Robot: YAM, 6 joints.
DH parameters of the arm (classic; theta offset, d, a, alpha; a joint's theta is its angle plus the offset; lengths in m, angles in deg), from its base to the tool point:
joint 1: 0 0.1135 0.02 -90
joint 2: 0 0 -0.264 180
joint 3: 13.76 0 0.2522 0
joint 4: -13.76 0 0.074 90
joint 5: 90 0 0 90
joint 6: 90 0.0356 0 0
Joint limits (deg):
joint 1: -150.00..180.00
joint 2: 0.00..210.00
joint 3: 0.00..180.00
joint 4: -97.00..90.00
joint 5: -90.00..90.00
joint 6: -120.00..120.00
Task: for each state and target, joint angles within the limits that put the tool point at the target. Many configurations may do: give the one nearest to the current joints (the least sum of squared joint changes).
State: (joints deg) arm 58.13 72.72 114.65 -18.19 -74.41 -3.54
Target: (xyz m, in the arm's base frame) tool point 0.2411 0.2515 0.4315
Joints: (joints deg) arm 40.59 91.62 96.38 -22.75 -73.27 -3.54
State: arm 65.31 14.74 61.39 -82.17 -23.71 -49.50
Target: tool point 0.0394 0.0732 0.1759
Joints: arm 54.29 37.68 25.56 -67.60 -17.55 -49.50
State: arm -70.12 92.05 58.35 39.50 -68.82 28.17
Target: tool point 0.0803 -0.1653 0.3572
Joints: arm -74.95 51.43 37.49 41.54 -76.63 28.17
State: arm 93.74 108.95 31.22 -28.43 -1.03 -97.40
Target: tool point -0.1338 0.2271 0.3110
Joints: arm 119.85 68.54 58.48 -26.02 -4.89 -97.40
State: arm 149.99 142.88 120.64 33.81 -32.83 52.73
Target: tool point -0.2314 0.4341 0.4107
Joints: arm 115.71 119.01 109.66 36.38 -34.59 52.73
